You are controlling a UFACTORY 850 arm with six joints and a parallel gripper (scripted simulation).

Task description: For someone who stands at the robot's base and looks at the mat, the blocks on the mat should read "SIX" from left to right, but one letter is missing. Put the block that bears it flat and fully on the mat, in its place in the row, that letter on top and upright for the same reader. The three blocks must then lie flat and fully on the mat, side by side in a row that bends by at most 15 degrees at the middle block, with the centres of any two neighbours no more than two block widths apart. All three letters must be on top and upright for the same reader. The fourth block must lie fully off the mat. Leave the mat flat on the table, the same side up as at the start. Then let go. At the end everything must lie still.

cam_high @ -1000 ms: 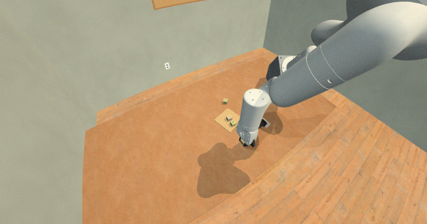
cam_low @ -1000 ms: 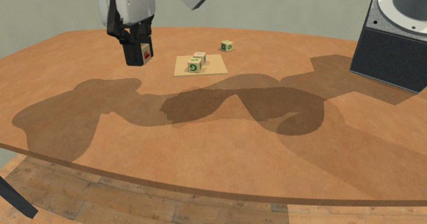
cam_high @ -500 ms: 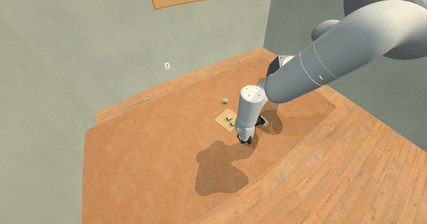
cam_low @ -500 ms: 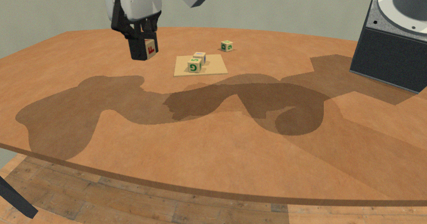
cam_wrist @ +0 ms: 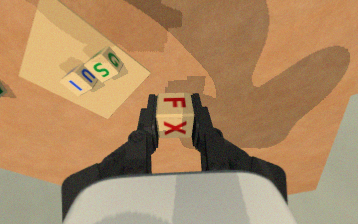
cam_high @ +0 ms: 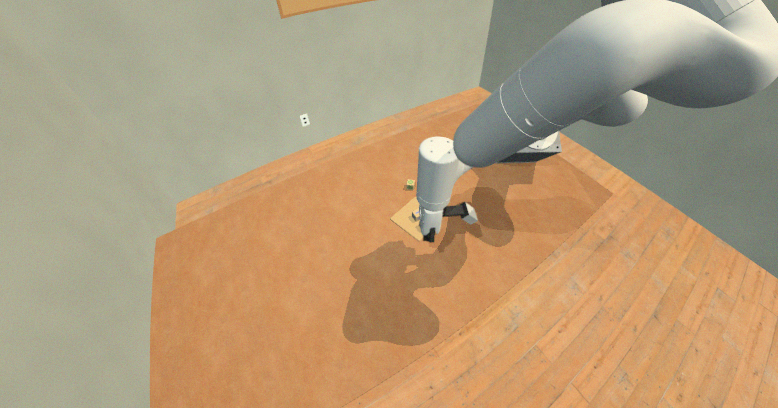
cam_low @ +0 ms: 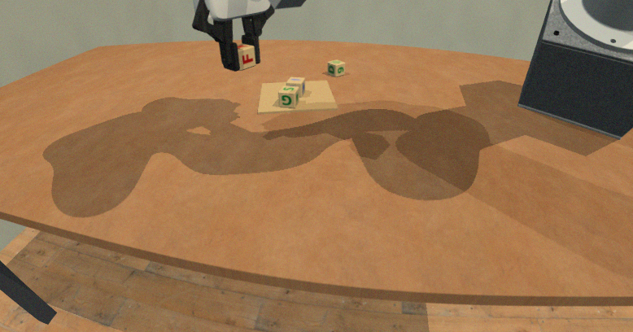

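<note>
The mat is 120 mm to the right of my hand, 120 mm below it and 60 mm behind it.
</note>
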